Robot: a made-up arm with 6 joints.
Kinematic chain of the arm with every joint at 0, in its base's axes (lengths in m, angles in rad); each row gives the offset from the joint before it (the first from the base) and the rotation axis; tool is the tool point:
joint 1: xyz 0 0 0.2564 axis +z
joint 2: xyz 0 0 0 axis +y
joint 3: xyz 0 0 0.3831 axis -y
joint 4: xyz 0 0 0 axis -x
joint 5: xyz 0.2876 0 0 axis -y
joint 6: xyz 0 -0.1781 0 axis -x
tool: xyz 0 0 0
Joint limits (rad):
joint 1: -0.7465..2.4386
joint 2: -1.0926..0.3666
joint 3: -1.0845..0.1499
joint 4: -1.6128..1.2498
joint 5: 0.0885..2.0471
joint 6: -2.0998..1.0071
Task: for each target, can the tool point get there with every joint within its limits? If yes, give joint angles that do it. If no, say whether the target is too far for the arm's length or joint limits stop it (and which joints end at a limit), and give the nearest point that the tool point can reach.
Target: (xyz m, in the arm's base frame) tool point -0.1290 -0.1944 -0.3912
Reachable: no: joint limits stop it (at a limit: joint 2, joint 3) | nearest point -0.0283 -0.0426 0.2569 | short by 0.673 m
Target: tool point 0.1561 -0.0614 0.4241
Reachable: yes | joints 0.8463 -0.5300 -0.8242 -0.4851 0.6129 -1.3833
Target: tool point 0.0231 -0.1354 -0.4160
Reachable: no: joint limits stop it (at a limit: joint 2, joint 3) | nearest point 0.0086 -0.0504 0.2569 | short by 0.678 m
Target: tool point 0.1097 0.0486 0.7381
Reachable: yes | joints 1.8260 -0.6754 -0.4940 0.8431 0.2749 -0.4827
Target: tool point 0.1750 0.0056 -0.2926
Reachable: no: joint limits stop it (at a limit: joint 1, joint 2, joint 3) | nearest point 0.0574 -0.0114 0.2592 | short by 0.564 m
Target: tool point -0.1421 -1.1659 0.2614
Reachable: no: too far | nearest point 0.1576 -0.3884 0.4588 | short by 0.856 m
